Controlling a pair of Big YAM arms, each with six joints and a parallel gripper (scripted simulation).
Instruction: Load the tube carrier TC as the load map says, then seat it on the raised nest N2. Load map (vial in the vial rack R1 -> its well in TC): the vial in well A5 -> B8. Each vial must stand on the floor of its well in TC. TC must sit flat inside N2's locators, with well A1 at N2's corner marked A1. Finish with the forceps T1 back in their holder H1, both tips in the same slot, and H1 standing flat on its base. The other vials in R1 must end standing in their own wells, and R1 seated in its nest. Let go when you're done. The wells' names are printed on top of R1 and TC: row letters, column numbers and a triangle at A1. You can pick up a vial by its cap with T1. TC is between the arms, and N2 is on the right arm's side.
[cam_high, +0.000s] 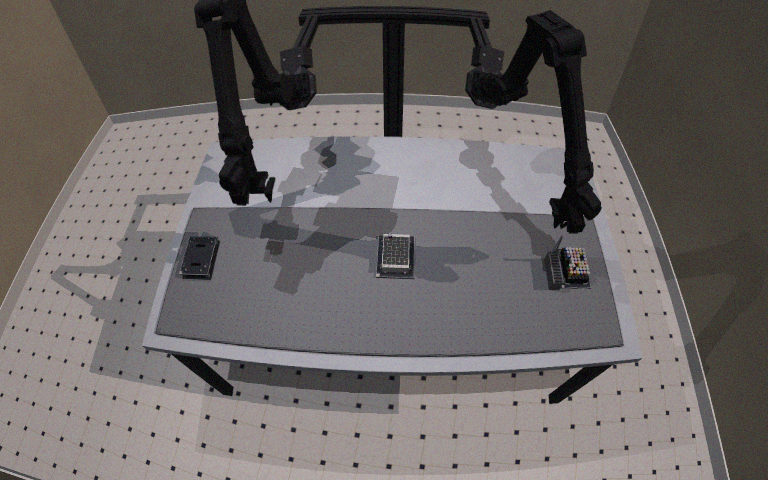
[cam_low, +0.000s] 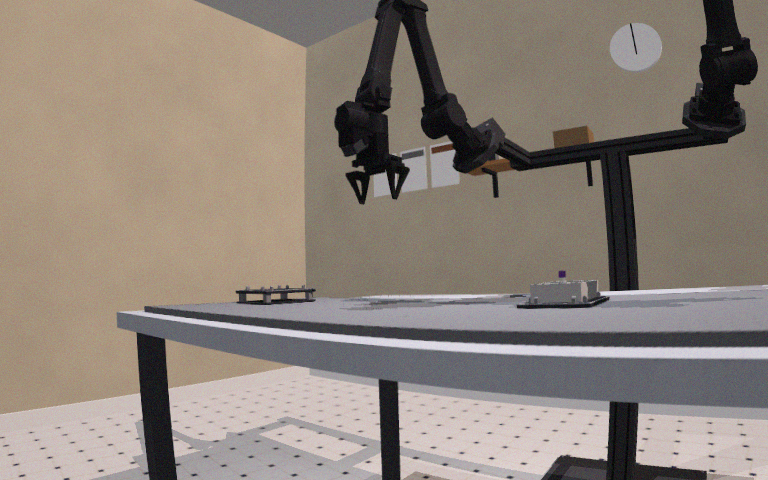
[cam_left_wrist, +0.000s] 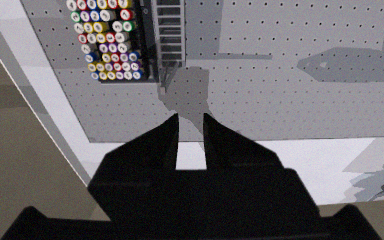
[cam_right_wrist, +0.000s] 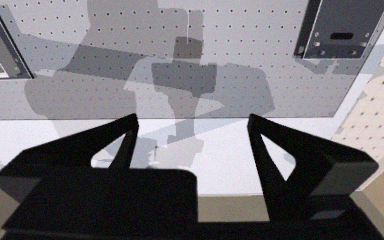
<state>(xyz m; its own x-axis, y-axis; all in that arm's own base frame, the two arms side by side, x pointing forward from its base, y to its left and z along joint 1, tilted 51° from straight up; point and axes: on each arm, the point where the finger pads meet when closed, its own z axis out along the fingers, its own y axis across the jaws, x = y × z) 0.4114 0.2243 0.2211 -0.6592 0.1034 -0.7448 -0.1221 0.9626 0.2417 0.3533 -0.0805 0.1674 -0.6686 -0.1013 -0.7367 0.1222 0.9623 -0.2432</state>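
Right now my right hand is 60 mm short of the tube carrier TC, 430 mm to the right of it and 210 mm above it. Also, from my right hand: holder h1: 150 mm ahead, 970 mm to the left, 220 mm below; raised nest n2: 70 mm ahead, 270 mm to the right, 210 mm below.
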